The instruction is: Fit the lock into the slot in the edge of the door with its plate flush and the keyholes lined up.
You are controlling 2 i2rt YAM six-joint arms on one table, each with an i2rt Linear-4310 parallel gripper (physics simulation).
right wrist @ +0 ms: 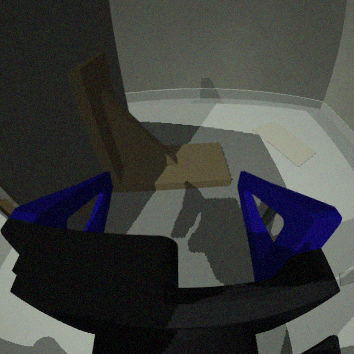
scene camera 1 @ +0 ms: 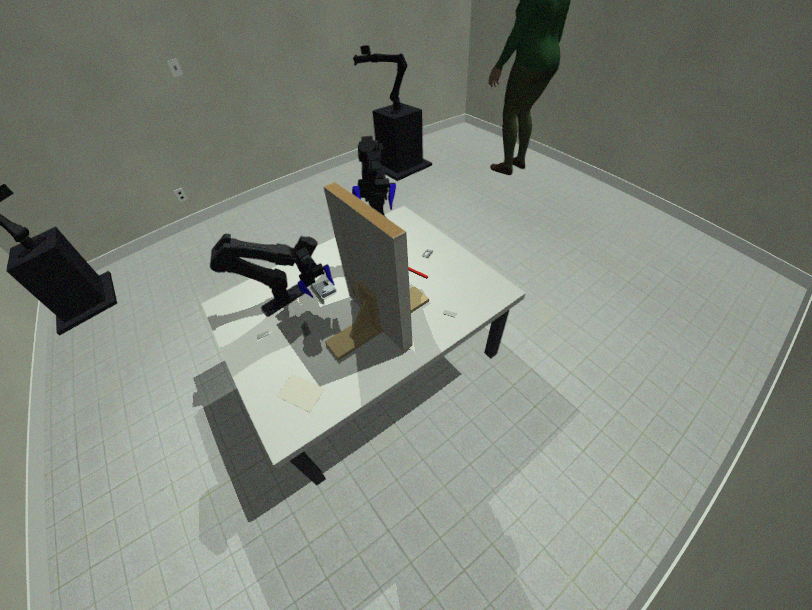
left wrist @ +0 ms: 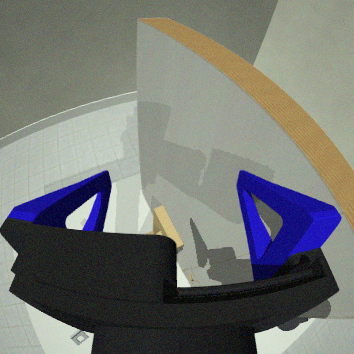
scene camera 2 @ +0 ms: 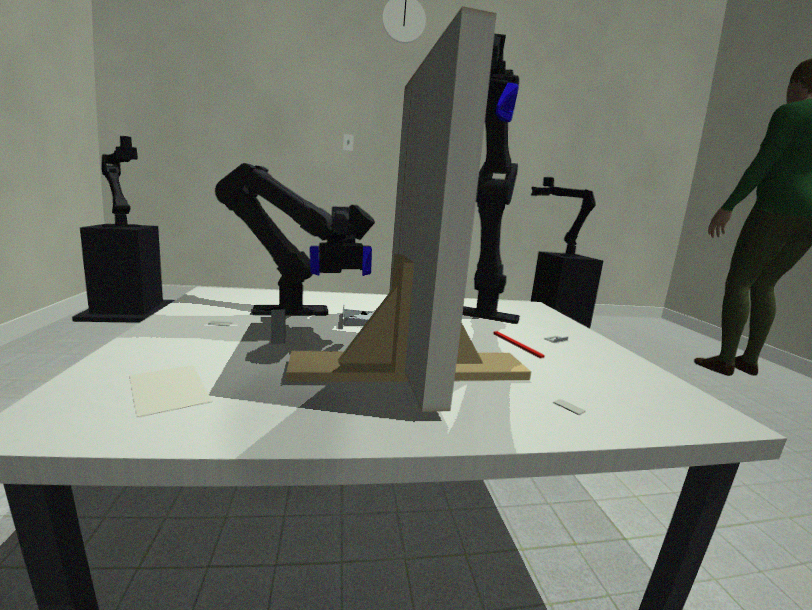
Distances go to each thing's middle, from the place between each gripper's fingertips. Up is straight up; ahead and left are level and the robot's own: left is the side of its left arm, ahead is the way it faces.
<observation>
I see my right gripper 160 mm short of the wooden base [scene camera 2: 378, 352], 130 mm to the right of it and 60 mm above it. Also, from my right hand: grey door [scene camera 2: 444, 109]: 160 mm ahead, 130 mm to the left, 130 mm above.
I see my left gripper 21 cm above the grey door, 7 cm to the left of it and 3 cm short of it. Also, from my left hand: wooden base: 40 cm below, 7 cm to the right, 3 cm ahead.
</observation>
